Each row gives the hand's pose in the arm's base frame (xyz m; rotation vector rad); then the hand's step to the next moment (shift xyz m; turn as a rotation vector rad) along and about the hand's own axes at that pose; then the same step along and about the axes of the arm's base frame.
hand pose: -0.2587 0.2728 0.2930 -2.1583 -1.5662 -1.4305
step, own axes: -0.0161 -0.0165 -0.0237 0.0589 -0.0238 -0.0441
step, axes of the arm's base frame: -0.0279 -0.0169 -0.0055 -0.0446 0.0259 0.0576
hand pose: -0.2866 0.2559 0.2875 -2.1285 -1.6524 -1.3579
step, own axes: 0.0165 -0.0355 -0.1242 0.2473 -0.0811 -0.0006
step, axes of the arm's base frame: -0.0994 -0.0460 0.0704 -0.0675 0.2082 0.1408
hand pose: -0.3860 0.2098 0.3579 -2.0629 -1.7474 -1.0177
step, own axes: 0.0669 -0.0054 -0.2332 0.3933 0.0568 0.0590
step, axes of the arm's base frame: -0.0829 -0.0872 0.2108 0.0876 0.3209 0.2252
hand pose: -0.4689 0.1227 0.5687 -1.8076 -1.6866 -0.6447
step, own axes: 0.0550 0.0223 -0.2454 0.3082 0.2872 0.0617
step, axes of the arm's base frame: 0.0362 -0.1324 0.2119 0.3097 0.2540 0.1445
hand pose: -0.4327 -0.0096 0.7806 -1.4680 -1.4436 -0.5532
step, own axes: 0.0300 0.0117 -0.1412 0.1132 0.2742 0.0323
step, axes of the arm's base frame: 0.0591 -0.1035 0.0823 0.2684 0.1302 -0.0040
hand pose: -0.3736 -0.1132 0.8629 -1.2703 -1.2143 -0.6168
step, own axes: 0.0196 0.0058 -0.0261 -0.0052 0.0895 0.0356
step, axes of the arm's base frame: 0.0200 -0.0178 0.0196 0.0661 0.0551 -0.0436
